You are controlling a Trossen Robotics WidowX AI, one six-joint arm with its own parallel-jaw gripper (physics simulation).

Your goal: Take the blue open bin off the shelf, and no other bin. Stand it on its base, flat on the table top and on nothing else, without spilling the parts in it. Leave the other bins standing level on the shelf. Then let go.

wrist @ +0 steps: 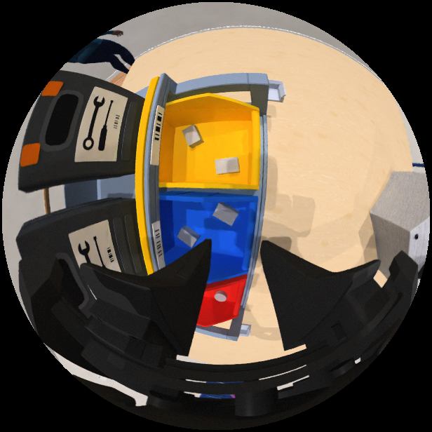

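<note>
The blue open bin (205,260) stands on the grey-blue shelf (264,155) between the yellow bin (205,107) and the red bin (215,312). Two grey block-like parts (225,213) lie in the blue bin. Two more grey blocks lie in the yellow bin, and a round grey part (220,296) lies in the red bin. My gripper (236,245) is partly open and empty. Its left finger overlaps the view of the blue and red bins; its right finger shows over the table top (340,125). The left finger hides part of the red bin.
Two dark tool cases (62,120) with orange latches stand on the left, beyond the shelf's yellow edge (145,165). A grey box-like block (400,215) stands at the right. Part of a person (102,54) shows at the upper left. The table's far edge curves along the top.
</note>
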